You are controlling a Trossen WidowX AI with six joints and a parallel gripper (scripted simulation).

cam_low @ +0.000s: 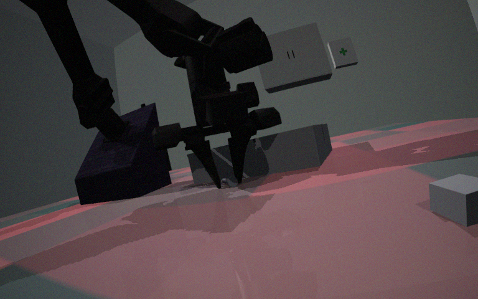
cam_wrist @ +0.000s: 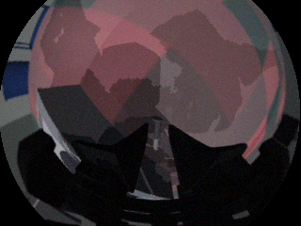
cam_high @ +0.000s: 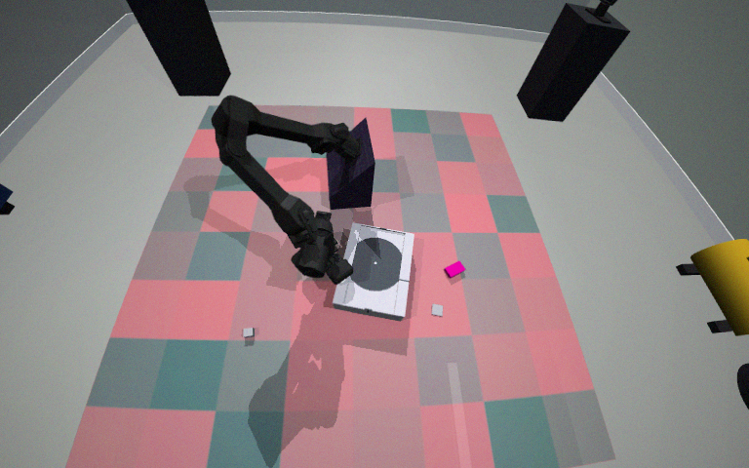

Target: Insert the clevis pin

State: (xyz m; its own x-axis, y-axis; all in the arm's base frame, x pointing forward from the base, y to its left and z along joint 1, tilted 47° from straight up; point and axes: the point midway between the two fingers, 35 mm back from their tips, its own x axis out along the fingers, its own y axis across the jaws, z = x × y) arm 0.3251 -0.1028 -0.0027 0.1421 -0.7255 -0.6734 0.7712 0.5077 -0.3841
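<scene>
Right now the steel clevis pin is 10 mm behind my gripper tip, 10 mm to the left of it and 10 mm above it. Round my gripper tip: dark aluminium disc (20 mm ahead, 140 mm to the left, 60 mm above); then grey cube (200 mm ahead, 190 mm to the right, 10 mm above); then steel tray (30 mm ahead, 140 mm to the left, 40 mm above).
</scene>
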